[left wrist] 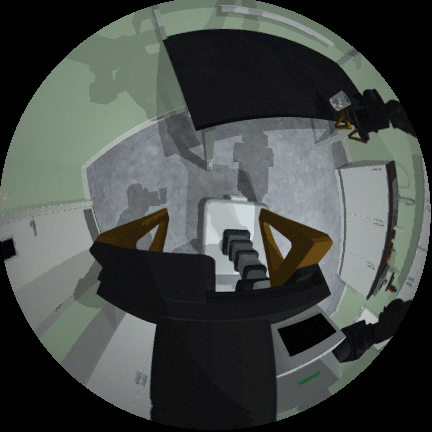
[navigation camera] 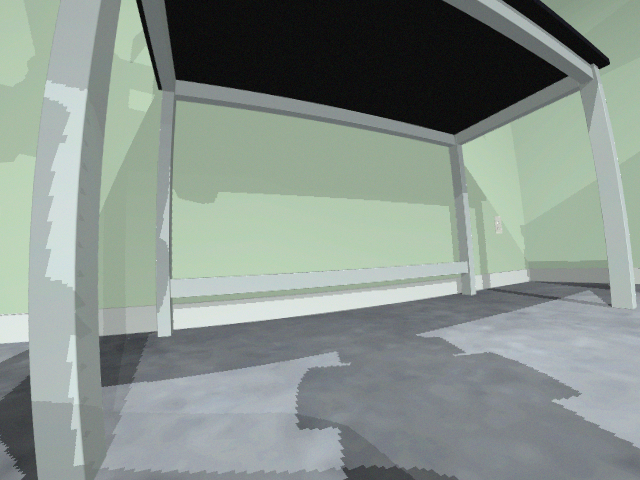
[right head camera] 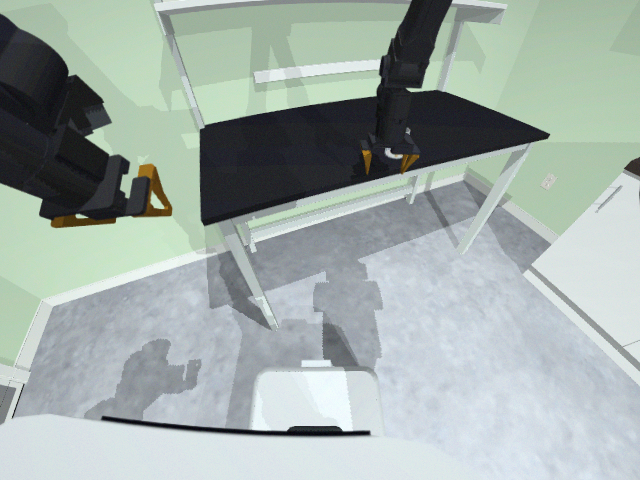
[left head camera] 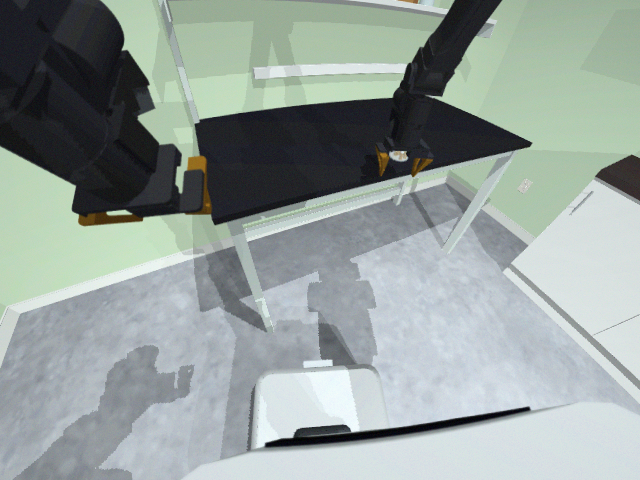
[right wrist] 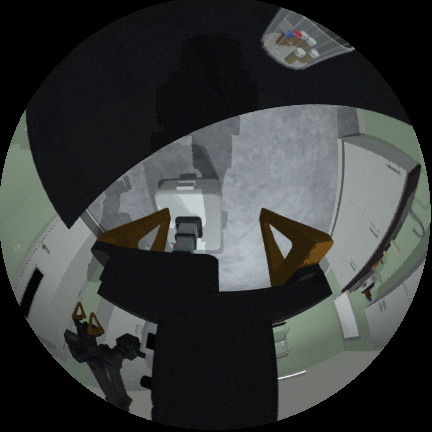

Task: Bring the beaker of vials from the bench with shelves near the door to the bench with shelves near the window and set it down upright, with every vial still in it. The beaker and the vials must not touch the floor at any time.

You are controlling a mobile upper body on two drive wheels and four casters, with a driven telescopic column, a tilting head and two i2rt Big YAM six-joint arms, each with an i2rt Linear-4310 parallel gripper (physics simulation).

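Observation:
The clear glass beaker (left head camera: 398,155) (right head camera: 392,153) (left wrist: 340,101) (right wrist: 285,52) stands on the black bench top (left head camera: 289,149) (right head camera: 289,149) (left wrist: 250,75) (right wrist: 100,95). Brown vials with white, blue and red caps show inside it in the right wrist view. In the head views it is mostly hidden behind my right gripper (left head camera: 398,174) (right head camera: 385,172) (right wrist: 214,210), which is open and empty over the bench's front edge, close to the beaker. My left gripper (left head camera: 173,215) (right head camera: 143,217) (left wrist: 213,212) is open and empty, off the bench's left end.
A white shelf (right head camera: 310,8) runs above the bench on posts. Bench legs (left head camera: 253,268) (right head camera: 253,273) (navigation camera: 67,232) stand near my base (left head camera: 320,392) (right head camera: 320,395). A white cabinet (left head camera: 578,258) (right head camera: 594,258) (left wrist: 365,210) stands to the right. A grey machine with a black panel (left wrist: 307,334) shows in the left wrist view.

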